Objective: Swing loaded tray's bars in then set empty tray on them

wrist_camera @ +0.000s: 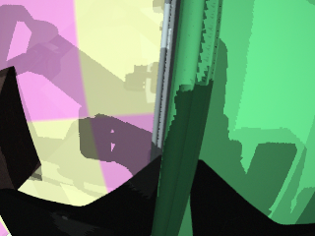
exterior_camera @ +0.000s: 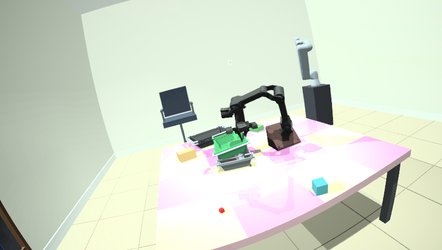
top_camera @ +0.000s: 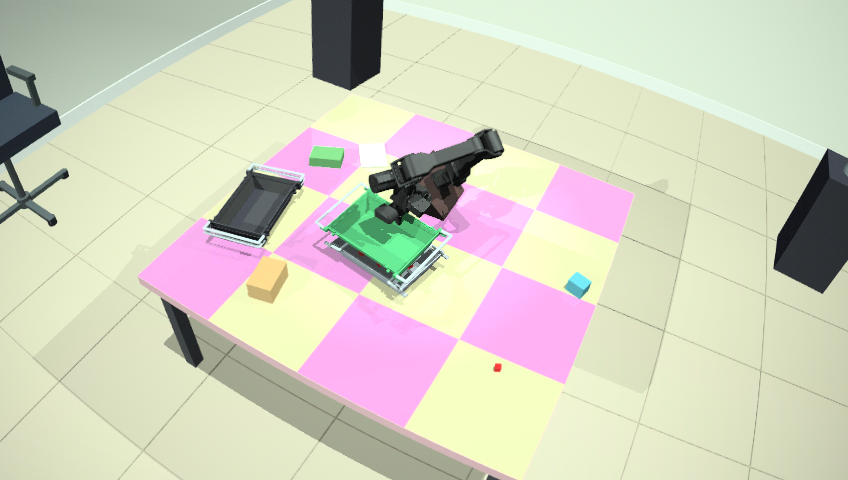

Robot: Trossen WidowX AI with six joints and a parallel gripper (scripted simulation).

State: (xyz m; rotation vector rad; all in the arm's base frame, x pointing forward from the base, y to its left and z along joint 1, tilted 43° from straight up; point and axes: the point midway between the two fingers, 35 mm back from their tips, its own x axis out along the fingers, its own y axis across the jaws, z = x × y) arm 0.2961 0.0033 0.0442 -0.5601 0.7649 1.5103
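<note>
Right now the green tray is 8 cm ahead of my gripper tip, 2 cm above it and 1 cm to the right of it. Also, from my gripper tip: orange block (37 cm ahead, 22 cm to the right, 7 cm below); then green block (48 cm to the right, 22 cm behind, 8 cm below); then white card (36 cm to the right, 35 cm behind, 10 cm below).
</note>
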